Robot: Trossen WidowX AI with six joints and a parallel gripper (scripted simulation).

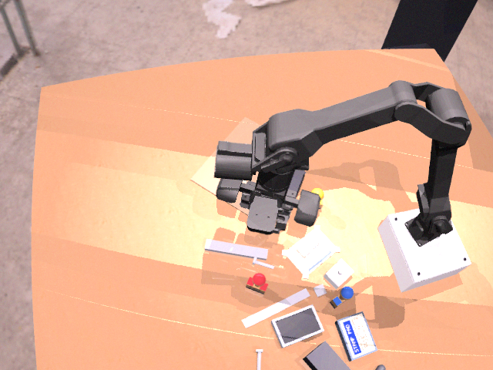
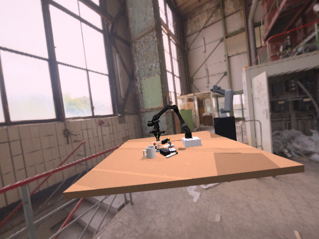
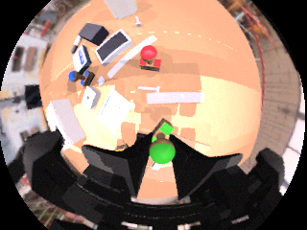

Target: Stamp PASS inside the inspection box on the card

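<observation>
Now: the grey bar 70 mm below my gripper tip, 60 mm ahead of it and 20 mm to the left of it. Round my gripper tip: white card: 90 mm to the left, 80 mm behind, 70 mm below; then red stamp: 110 mm to the left, 60 mm ahead, 50 mm below; then green-knobbed stamp: right at my gripper tip.
</observation>
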